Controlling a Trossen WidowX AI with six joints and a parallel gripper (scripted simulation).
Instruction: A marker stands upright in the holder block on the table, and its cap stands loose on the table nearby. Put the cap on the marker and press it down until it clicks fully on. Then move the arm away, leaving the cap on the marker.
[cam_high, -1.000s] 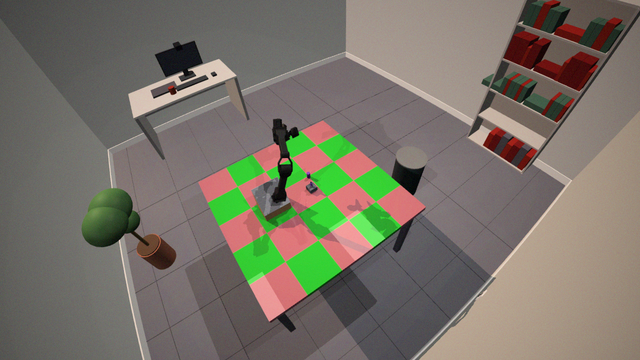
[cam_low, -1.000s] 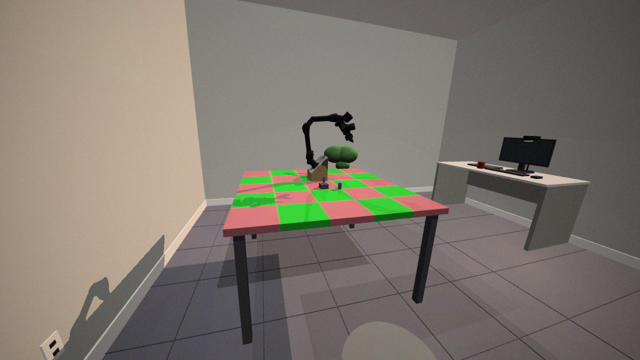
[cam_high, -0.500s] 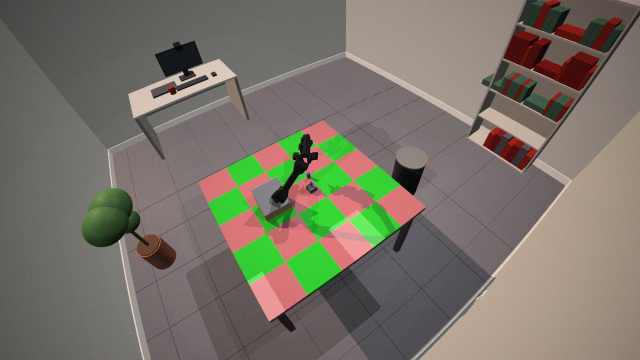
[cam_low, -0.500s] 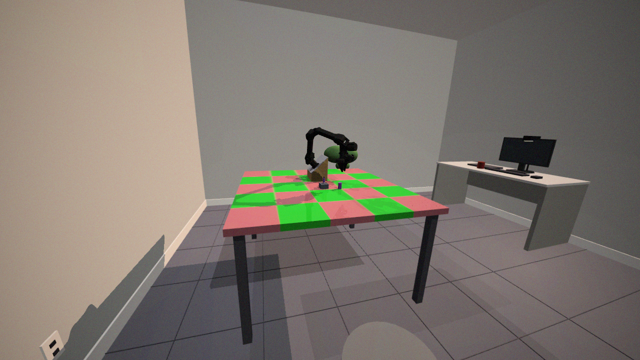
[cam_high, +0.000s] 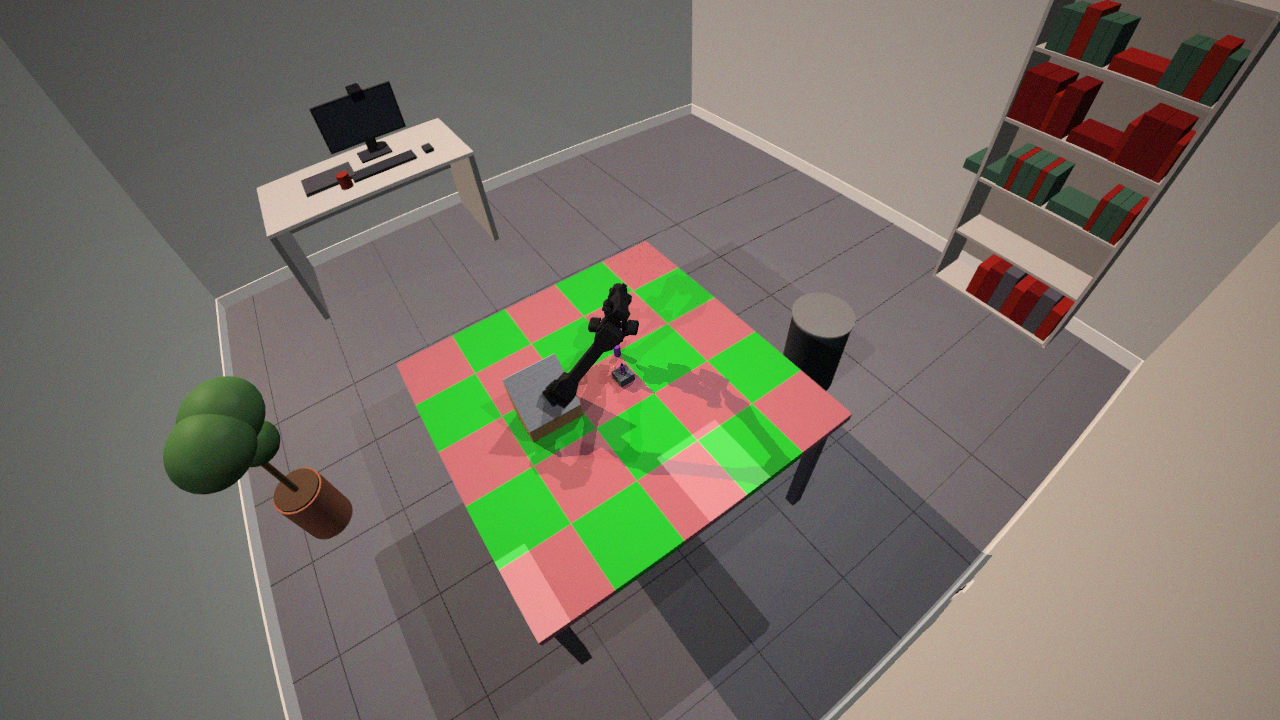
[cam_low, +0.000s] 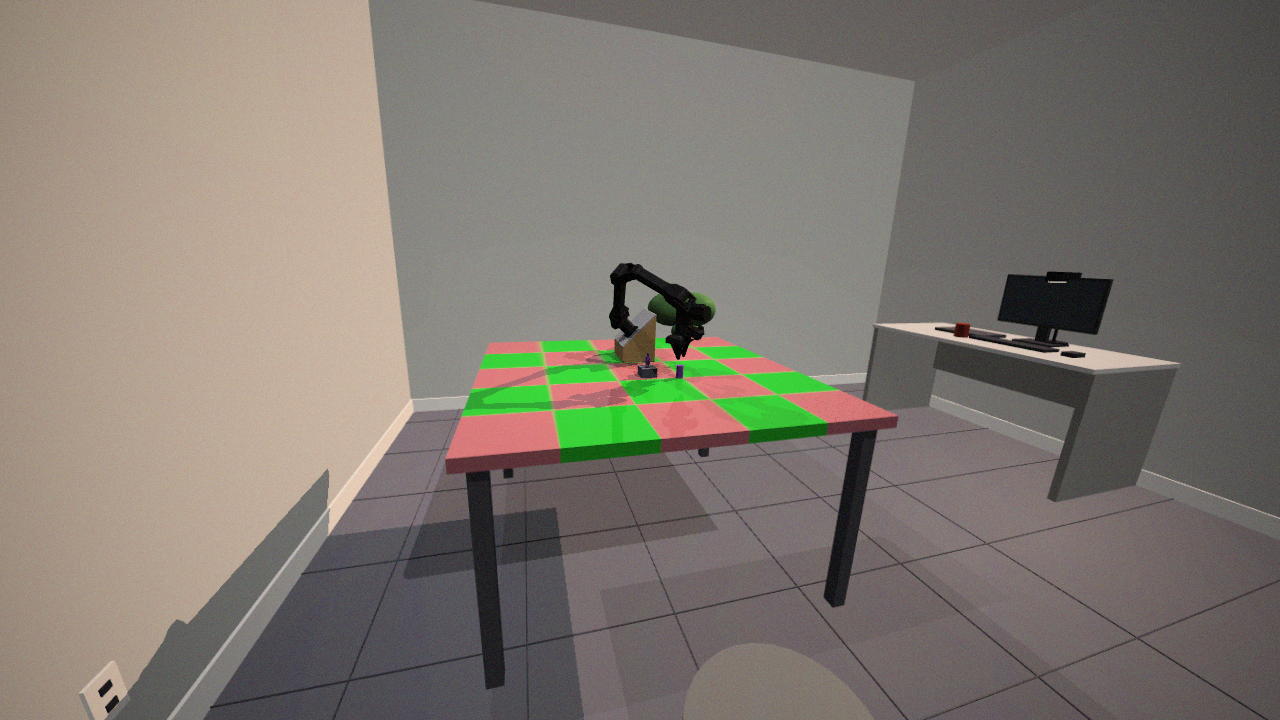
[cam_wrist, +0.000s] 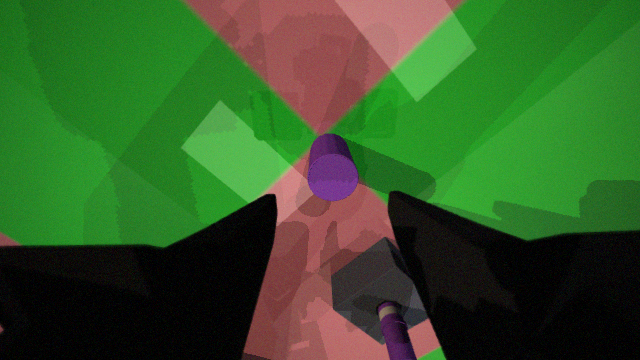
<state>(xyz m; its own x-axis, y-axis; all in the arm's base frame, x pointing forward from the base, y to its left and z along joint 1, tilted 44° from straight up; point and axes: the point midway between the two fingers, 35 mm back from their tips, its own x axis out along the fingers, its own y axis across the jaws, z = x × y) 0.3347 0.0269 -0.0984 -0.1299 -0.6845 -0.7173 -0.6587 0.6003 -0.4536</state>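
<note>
Now: the purple cap 5 cm below my gripper tip. From my gripper tip the other things lie so: holder block: 12 cm to the right, 6 cm below, 6 cm behind.
</note>
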